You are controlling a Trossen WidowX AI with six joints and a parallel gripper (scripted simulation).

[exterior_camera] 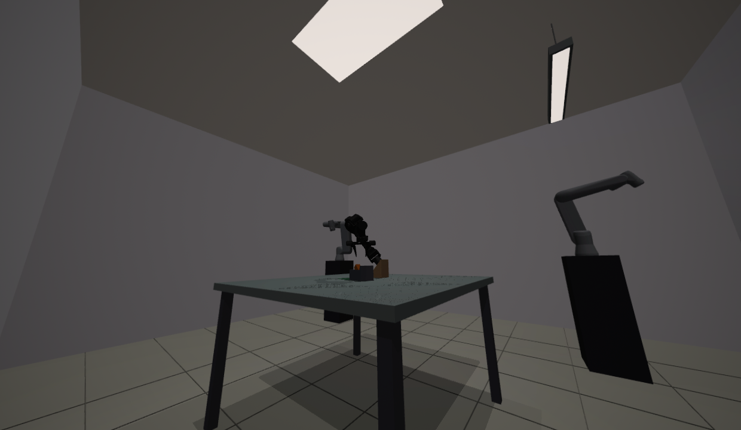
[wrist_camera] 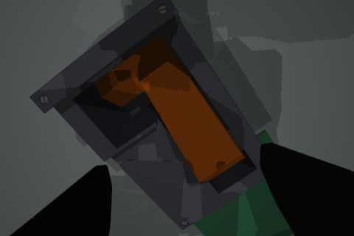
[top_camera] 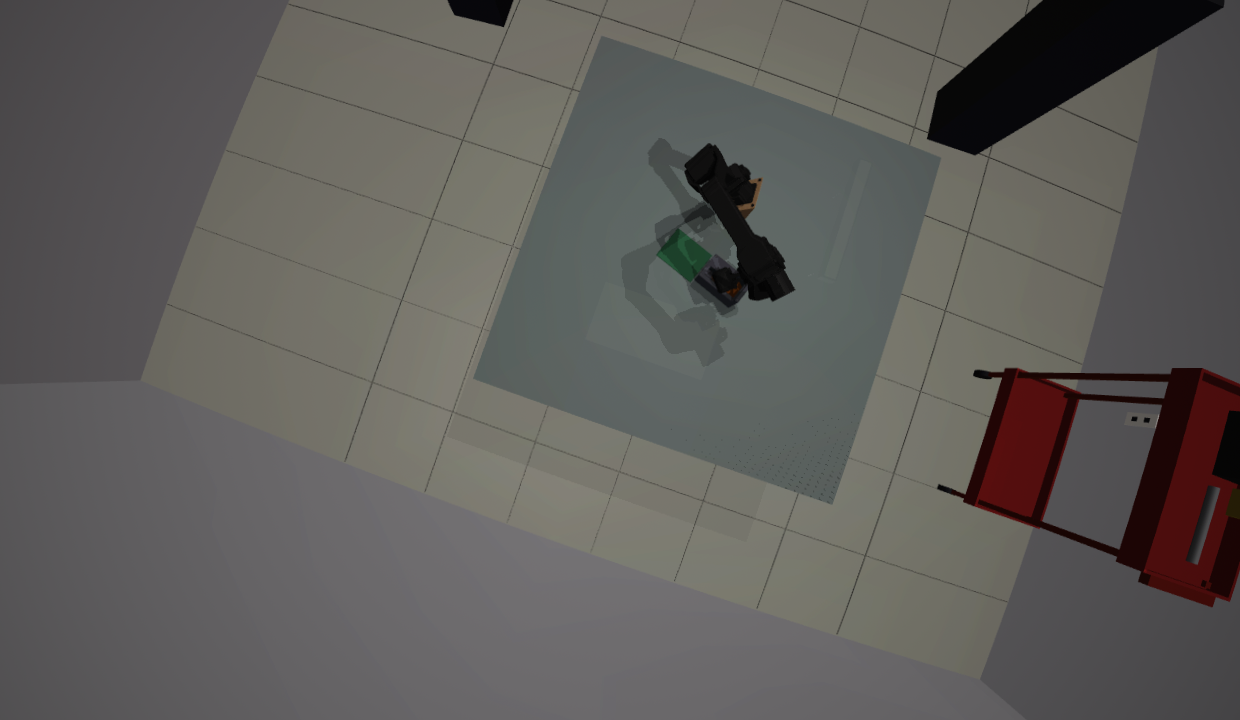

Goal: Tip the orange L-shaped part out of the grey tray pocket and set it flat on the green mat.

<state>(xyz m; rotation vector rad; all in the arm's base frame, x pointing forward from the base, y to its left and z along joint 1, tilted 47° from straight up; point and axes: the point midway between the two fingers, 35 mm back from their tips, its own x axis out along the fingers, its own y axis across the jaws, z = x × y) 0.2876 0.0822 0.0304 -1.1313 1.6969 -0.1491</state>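
Right now the orange L-shaped part is 10 cm below my gripper tip, 1 cm to the left of it and 1 cm behind it. From my gripper tip the other things lie so: green mat (16 cm to the right, 16 cm below, 8 cm behind).
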